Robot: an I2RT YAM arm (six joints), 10 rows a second.
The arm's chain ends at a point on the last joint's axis. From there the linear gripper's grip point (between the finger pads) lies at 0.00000 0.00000 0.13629 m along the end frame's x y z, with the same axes.
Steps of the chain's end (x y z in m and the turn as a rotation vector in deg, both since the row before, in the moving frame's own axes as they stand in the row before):
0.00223 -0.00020 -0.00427 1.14 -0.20 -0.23
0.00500 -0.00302 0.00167 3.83 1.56 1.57
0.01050 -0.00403 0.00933 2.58 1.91 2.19
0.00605 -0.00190 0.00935 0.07 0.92 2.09
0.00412 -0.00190 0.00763 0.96 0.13 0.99
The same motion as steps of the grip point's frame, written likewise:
0.00175 -0.00291 -0.00430 1.14 -0.20 -0.23
0.00883 -0.01207 0.00132 3.83 1.56 1.57
0.01516 -0.01008 0.00912 2.58 1.91 2.19
0.00824 -0.00203 0.00933 0.07 0.92 2.09
0.00445 -0.00418 0.00761 0.96 0.13 0.99

